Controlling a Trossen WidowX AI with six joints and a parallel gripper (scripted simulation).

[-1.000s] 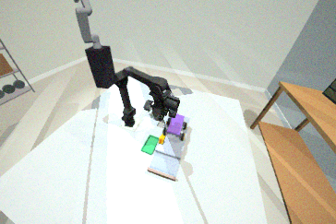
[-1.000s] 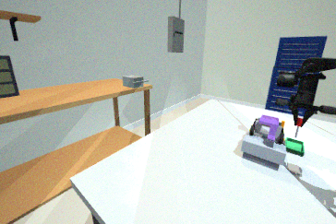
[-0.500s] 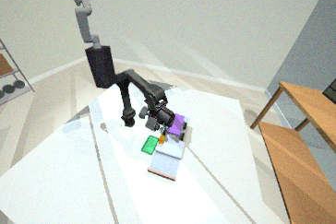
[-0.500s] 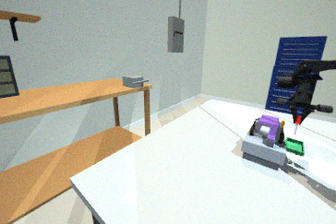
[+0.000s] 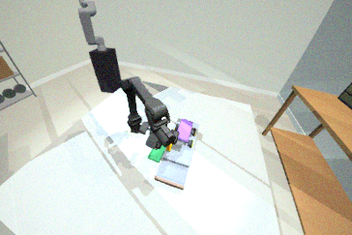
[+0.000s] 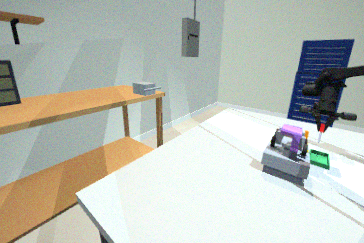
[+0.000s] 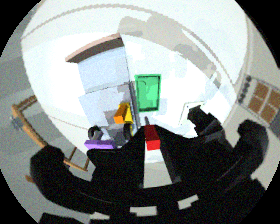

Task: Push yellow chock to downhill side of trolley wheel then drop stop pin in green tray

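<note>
Right now my gripper tip is 50 mm short of the chock and 50 mm above it. The rest, counted from my gripper tip: red-headed stop pin: right at my gripper tip; then grey ramp: 120 mm ahead, 90 mm below, 70 mm to the left; then purple-topped trolley: 120 mm ahead, 80 mm to the left, 30 mm below.
</note>
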